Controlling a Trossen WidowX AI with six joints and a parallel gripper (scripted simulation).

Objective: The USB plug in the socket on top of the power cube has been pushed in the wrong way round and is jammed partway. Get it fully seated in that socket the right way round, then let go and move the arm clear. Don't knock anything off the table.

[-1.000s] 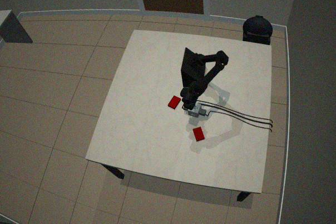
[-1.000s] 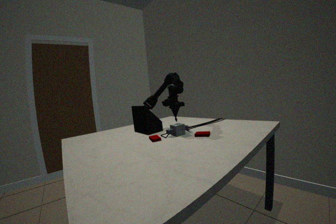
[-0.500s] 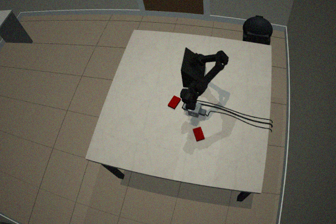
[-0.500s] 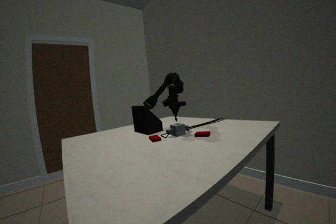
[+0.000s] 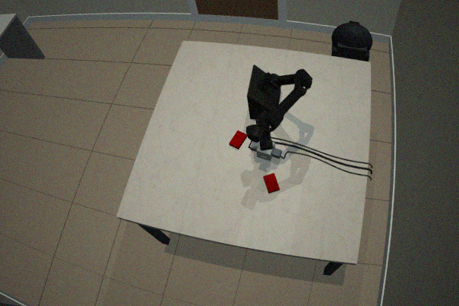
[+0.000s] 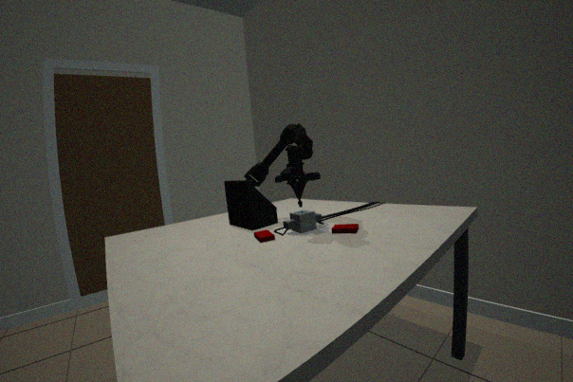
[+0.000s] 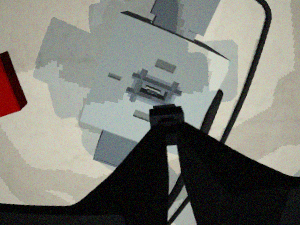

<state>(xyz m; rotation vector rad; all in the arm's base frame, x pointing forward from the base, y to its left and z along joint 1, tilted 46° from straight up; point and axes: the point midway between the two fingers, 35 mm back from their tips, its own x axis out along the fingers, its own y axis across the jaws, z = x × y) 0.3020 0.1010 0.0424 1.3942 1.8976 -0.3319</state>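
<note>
The dark USB plug lies 20 mm below my gripper tip. From my gripper tip the other things lie so: USB socket 70 mm below.
</note>
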